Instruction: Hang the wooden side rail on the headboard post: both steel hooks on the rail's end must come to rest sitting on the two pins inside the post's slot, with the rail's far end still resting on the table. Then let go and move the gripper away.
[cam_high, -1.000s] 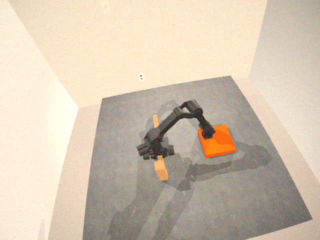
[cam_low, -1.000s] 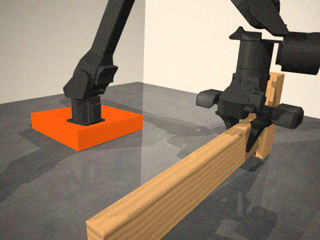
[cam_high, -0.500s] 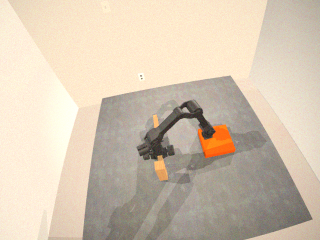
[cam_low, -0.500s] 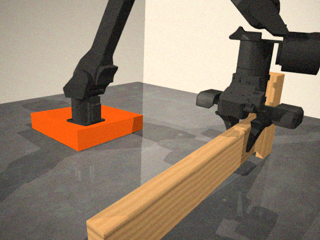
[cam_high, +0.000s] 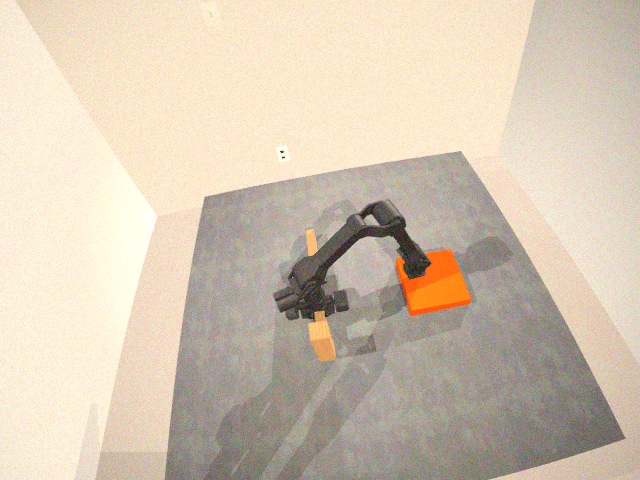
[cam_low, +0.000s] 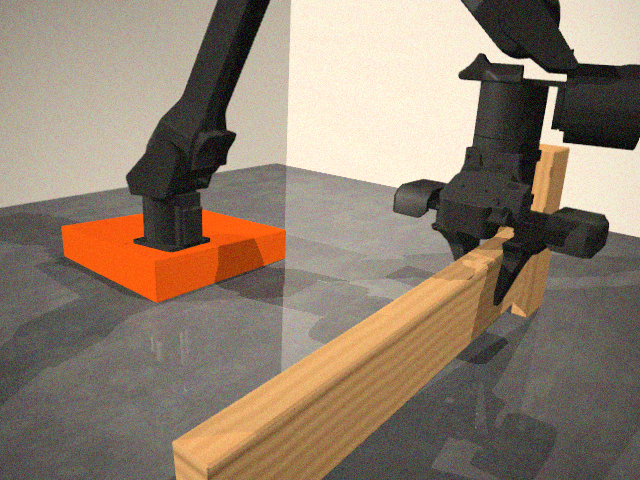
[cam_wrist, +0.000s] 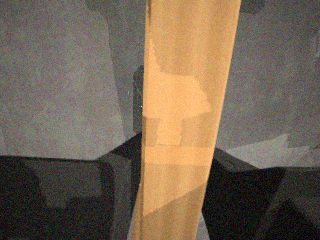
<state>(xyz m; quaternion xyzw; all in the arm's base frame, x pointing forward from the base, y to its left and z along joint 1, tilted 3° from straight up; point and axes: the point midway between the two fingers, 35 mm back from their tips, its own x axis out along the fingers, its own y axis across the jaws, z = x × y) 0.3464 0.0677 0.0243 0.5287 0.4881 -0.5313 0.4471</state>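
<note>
Now: gripper tip 10 mm short of the headboard post, 110 mm to the right of it and 40 mm below it.
</note>
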